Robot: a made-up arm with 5 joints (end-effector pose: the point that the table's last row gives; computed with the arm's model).
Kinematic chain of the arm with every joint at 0, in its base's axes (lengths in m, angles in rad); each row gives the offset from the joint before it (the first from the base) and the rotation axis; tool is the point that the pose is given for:
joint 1: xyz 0 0 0.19 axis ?
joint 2: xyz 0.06 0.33 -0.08 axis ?
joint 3: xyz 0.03 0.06 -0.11 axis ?
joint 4: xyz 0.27 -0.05 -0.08 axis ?
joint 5: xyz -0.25 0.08 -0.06 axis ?
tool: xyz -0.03 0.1 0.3
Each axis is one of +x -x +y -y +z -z.
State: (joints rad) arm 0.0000 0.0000 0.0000 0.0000 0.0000
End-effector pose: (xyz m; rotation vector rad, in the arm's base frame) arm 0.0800 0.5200 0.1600 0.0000 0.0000 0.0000
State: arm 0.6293 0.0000 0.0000 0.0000 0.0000
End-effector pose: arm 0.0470 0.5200 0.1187 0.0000 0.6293 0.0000
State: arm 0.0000 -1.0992 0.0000 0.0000 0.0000
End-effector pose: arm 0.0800 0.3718 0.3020 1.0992 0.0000 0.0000
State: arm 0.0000 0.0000 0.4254 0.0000 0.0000
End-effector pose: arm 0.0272 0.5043 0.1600 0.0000 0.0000 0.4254
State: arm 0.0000 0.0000 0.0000 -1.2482 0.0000
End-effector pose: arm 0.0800 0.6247 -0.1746 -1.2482 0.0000 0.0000
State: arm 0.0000 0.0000 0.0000 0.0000 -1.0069
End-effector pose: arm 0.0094 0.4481 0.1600 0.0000 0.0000 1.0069
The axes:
joint 1: +y
joint 2: -x
joint 3: +z
joint 4: +x
joint 5: -z

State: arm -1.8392 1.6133 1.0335 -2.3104 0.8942
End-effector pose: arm 0.1575 -0.1497 0.3550 2.0757 0.5543 0.4383
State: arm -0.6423 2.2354 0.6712 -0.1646 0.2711
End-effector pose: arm 0.1488 0.2165 -0.0130 -2.2871 0.0996 -0.4394
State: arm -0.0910 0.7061 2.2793 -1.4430 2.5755
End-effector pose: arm -0.0980 0.2280 -0.0376 0.4411 -1.0188 0.1164
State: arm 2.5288 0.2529 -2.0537 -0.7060 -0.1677
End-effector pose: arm -0.3648 0.2737 0.1650 2.5159 -1.7334 0.0843
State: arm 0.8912 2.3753 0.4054 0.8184 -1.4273
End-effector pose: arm 0.0544 0.4450 0.1248 -0.4296 2.1368 1.5929
